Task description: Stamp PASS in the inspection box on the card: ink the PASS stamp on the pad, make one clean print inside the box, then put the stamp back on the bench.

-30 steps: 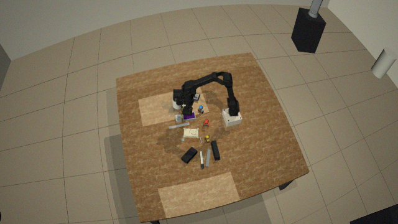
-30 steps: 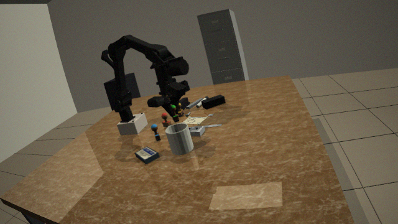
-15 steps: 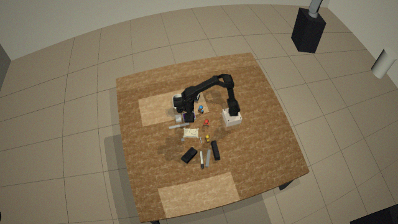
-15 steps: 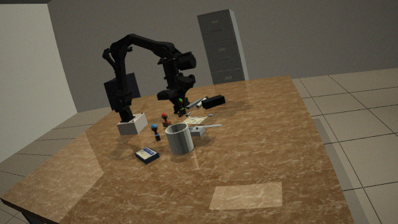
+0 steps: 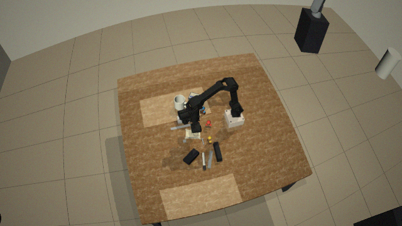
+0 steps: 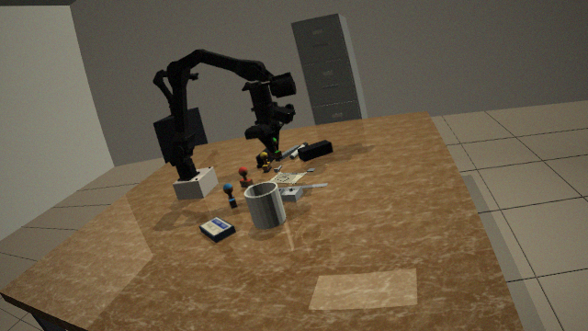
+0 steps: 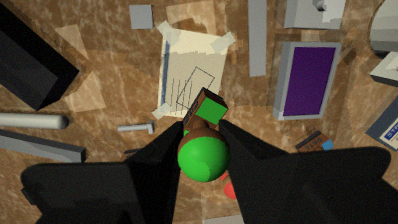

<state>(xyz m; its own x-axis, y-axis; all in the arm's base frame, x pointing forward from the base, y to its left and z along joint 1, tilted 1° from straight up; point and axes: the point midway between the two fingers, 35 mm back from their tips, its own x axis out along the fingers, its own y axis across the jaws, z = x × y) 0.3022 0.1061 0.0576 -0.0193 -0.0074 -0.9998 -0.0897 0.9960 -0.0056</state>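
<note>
Now: gripper tip 1 cm short of the card, 1 cm to the right of it and 9 cm above it. Round my gripper tip: yellow stamp: 10 cm behind, 7 cm to the left, 7 cm below; then purple ink pad: 2 cm ahead, 13 cm to the right, 9 cm below; then red stamp: 10 cm behind, 5 cm to the right, 7 cm below.
</note>
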